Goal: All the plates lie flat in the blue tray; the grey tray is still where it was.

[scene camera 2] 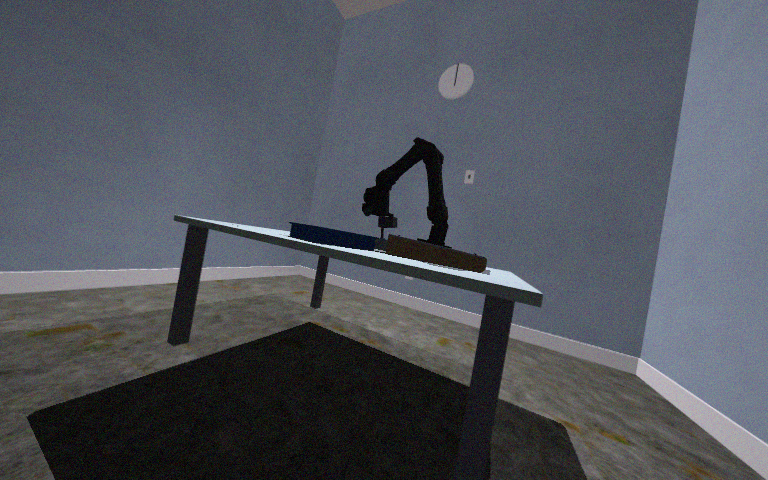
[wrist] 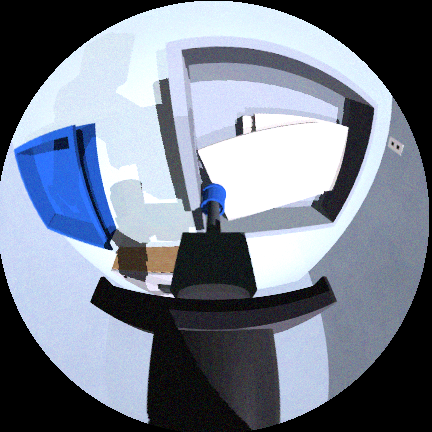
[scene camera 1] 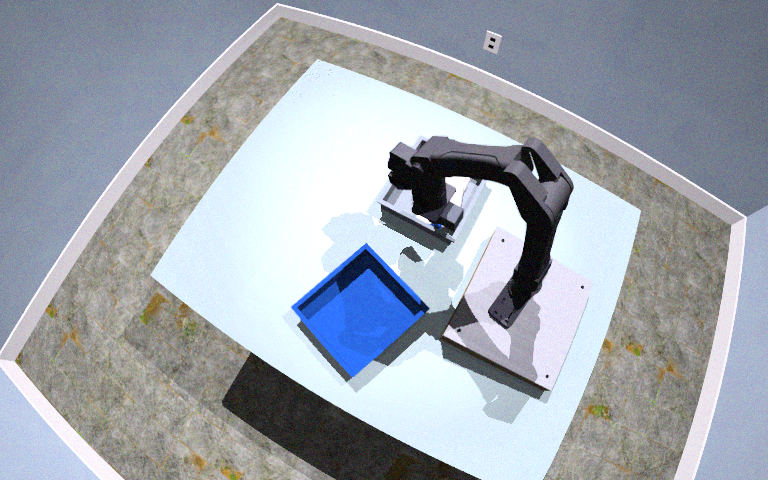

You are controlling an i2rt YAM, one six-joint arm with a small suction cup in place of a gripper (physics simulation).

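Pixels of known places: hand, tool point: (scene camera 2: 381,243) (wrist: 213,194) (scene camera 1: 436,226); arm's base, link origin: (scene camera 2: 435,245) (scene camera 1: 519,289).
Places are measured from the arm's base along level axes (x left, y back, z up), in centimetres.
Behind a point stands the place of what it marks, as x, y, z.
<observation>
The grey tray (scene camera 1: 412,227) {1.4, -32.2, -5.9} (scene camera 2: 380,244) {0.4, -26.3, -3.6} (wrist: 178,95) {2.5, -37.6, -0.9} stands at the back, partly hidden by the arm in scene view 1. White plates (scene camera 1: 459,192) {-13.4, -28.0, -3.4} (wrist: 280,165) {-8.7, -31.8, -3.4} overlap inside it. The top one lies askew, its left corner near the tray's left wall. Part of a lower plate (wrist: 285,119) {-8.0, -37.2, -4.0} shows behind it. Their exact number is hard to tell from glare. My suction cup (scene camera 1: 436,225) {-1.3, -26.8, -3.2} (wrist: 214,199) is low inside the grey tray, at the top plate's edge; no plate visibly hangs from it, so it reads as open. The blue tray (scene camera 1: 368,308) {26.0, -26.9, -5.6} (scene camera 2: 328,236) {38.2, -18.5, -3.4} (wrist: 35,185) {39.0, -29.7, -3.6} holds no plate.
The arm's square base board (scene camera 1: 543,328) {4.0, 11.1, -0.7} (scene camera 2: 436,254) {17.8, 8.8, -3.1} (wrist: 162,259) {7.5, -10.8, -2.6} stands right of the blue tray, with one corner close to that tray's corner. The arm arches over from it. The trays' raised walls and the pale table (scene camera 1: 243,226) {31.5, -68.7, -5.9} surround the work area.
</observation>
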